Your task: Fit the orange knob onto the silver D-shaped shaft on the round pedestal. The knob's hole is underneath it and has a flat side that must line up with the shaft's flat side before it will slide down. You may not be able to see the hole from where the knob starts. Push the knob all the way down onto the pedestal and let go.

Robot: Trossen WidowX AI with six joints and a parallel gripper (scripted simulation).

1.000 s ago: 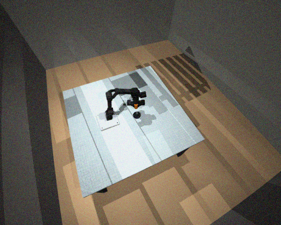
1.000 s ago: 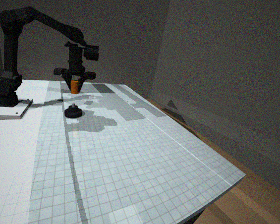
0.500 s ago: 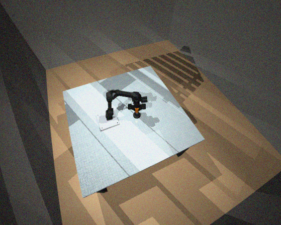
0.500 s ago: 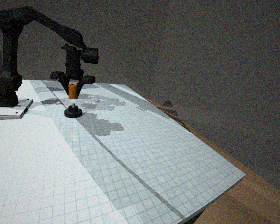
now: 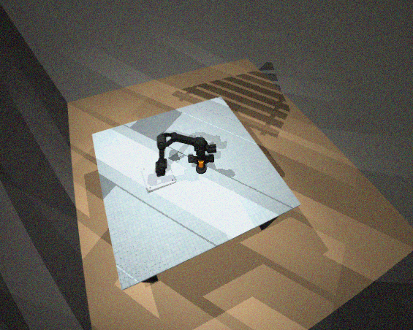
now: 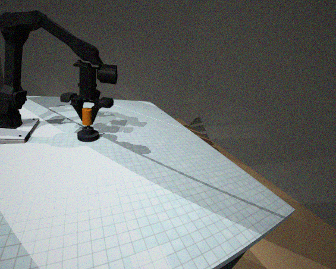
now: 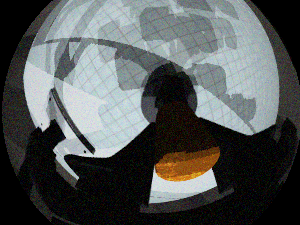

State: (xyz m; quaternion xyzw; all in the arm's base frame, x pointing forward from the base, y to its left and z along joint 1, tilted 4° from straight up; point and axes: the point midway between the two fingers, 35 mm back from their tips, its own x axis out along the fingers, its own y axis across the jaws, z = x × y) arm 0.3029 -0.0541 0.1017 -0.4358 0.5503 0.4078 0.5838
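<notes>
Now: gripper tip 3 cm below the orange knob. From my gripper tip the other things lie so: dark round pedestal: 4 cm below.
</notes>
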